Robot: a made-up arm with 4 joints. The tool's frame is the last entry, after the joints.
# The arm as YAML. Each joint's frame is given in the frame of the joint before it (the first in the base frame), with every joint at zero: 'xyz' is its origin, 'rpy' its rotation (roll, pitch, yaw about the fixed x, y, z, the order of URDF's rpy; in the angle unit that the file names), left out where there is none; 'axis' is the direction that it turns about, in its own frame. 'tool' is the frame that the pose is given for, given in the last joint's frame.
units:
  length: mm
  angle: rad
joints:
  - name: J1
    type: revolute
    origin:
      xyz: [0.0, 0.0, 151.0]
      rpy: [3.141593, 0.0, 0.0]
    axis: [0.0, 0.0, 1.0]
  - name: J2
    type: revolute
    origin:
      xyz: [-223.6, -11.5, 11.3]
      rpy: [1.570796, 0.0, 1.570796]
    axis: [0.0, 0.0, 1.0]
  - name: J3
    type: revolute
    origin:
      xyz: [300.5, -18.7, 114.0]
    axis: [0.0, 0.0, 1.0]
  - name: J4
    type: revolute
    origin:
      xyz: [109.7, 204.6, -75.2]
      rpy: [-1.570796, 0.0, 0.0]
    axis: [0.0, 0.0, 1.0]
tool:
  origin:
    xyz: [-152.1, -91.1, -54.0]
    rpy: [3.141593, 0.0, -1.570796]
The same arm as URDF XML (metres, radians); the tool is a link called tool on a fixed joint. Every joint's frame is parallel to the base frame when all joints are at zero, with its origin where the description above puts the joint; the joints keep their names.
<robot name="arm">
<link name="base_link"/>
<link name="link1"/>
<link name="link2"/>
<link name="link3"/>
<link name="link4"/>
<link name="tool"/>
<joint name="J1" type="continuous"><parent link="base_link"/><child link="link1"/><origin xyz="0 0 0.151"/><axis xyz="0 0 -1"/></joint>
<joint name="J2" type="continuous"><parent link="link1"/><child link="link2"/><origin xyz="-0.2236 0.0115 -0.0113"/><axis xyz="1 0 0"/></joint>
<joint name="J3" type="continuous"><parent link="link2"/><child link="link3"/><origin xyz="0.114 -0.3005 0.0187"/><axis xyz="1 0 0"/></joint>
<joint name="J4" type="continuous"><parent link="link3"/><child link="link4"/><origin xyz="-0.0752 -0.1097 -0.2046"/><axis xyz="0 0 -1"/></joint>
<joint name="tool_fixed" type="fixed"><parent link="link4"/><child link="tool"/><origin xyz="0.0911 0.1521 0.054" rpy="0 0 0"/></joint>
</robot>

